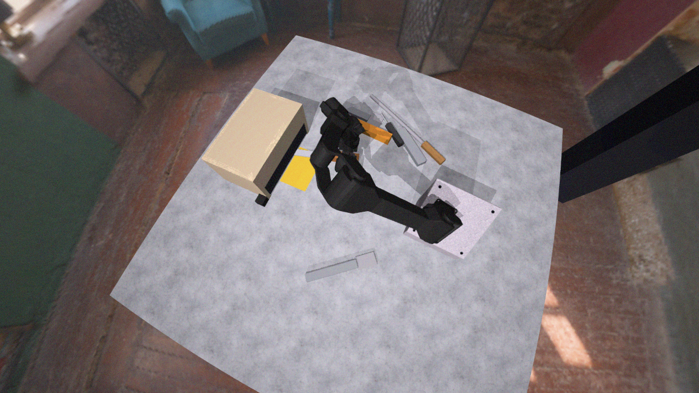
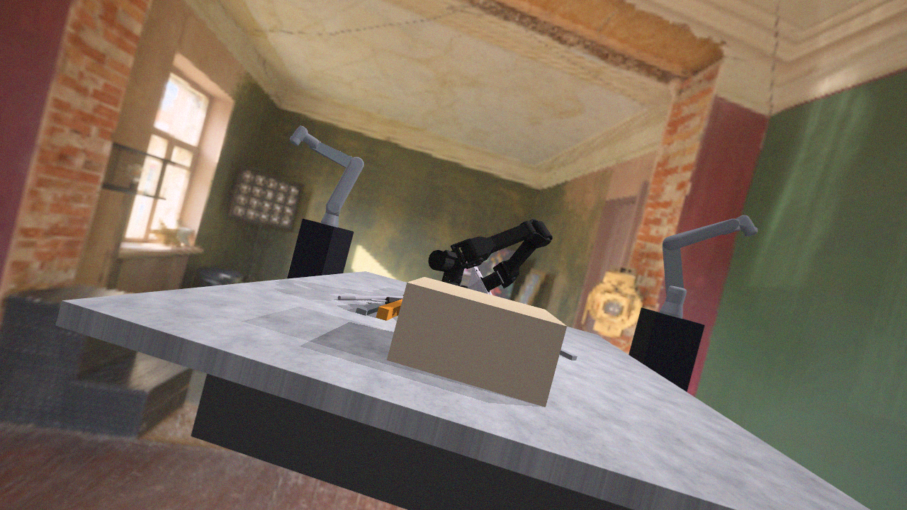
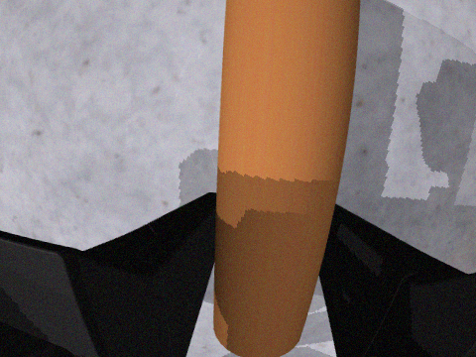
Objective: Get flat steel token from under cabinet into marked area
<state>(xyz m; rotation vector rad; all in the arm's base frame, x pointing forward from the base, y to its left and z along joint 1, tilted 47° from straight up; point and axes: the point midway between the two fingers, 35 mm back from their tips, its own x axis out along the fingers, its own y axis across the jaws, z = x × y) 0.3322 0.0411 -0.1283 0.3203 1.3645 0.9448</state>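
The orange bar lies 140 mm to the right of my gripper tip, 20 mm ahead of it and 10 mm above it. Round my gripper tip: flat grey token (240 mm ahead, 130 mm to the left); then grey bar (170 mm to the right, 170 mm behind); then black-handled tool (200 mm to the right, 60 mm behind).
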